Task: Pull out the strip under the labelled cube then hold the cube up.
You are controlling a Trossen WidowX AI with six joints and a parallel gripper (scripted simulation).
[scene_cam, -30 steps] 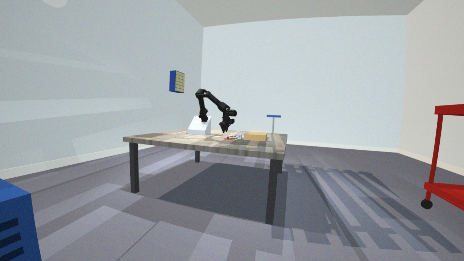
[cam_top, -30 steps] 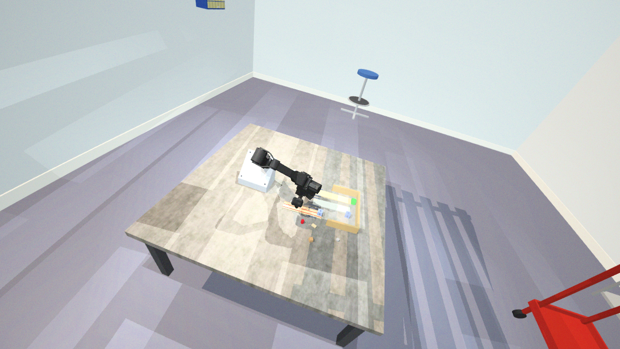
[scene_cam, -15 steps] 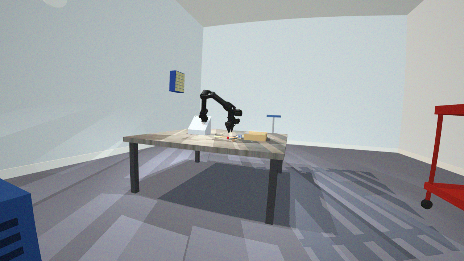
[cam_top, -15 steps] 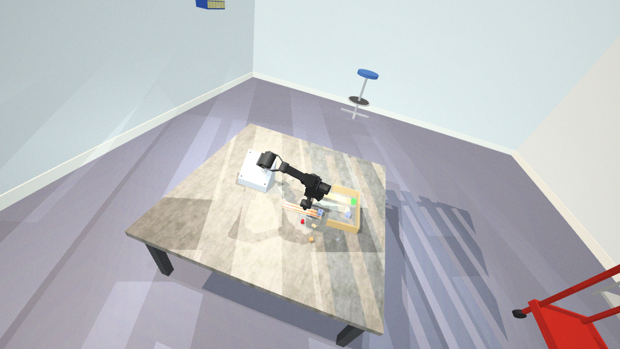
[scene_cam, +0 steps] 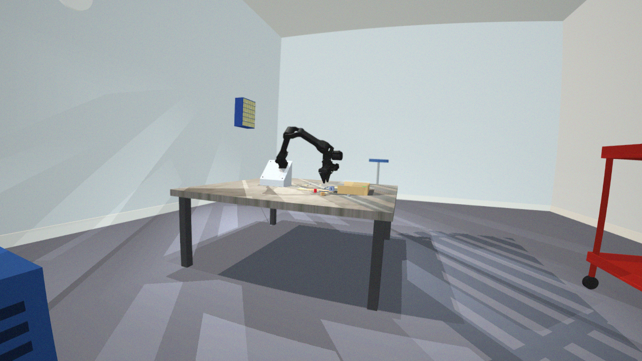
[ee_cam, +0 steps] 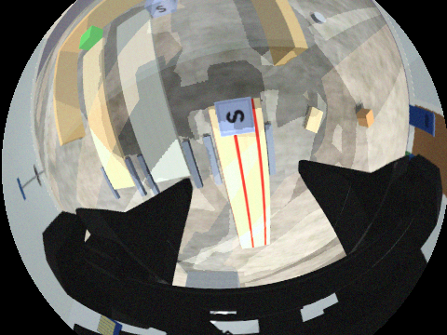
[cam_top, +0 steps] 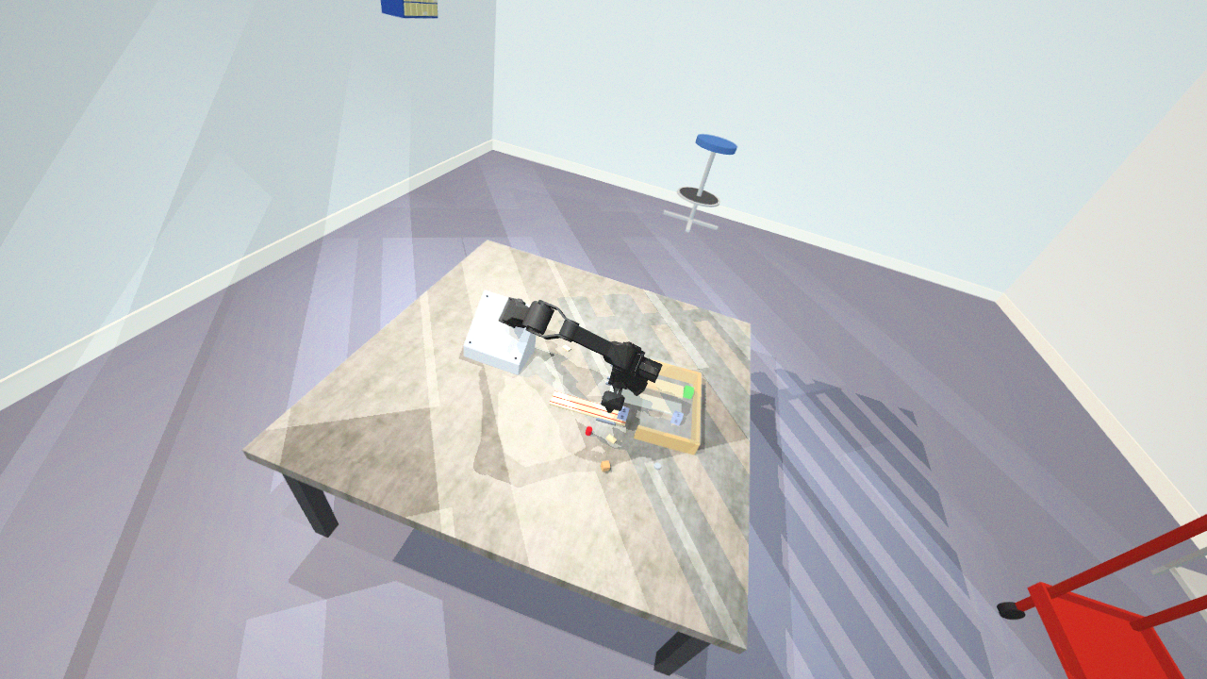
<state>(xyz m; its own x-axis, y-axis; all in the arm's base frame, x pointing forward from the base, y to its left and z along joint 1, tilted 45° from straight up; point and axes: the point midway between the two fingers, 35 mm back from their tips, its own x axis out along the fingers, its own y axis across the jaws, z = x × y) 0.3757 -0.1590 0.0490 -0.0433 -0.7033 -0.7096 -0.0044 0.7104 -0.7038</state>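
The red piece is 10 cm to the right of my gripper tip, 5 cm below it and 4 cm behind it. Round my gripper tip: tan cube (20 cm to the right, 5 cm below, 3 cm ahead).
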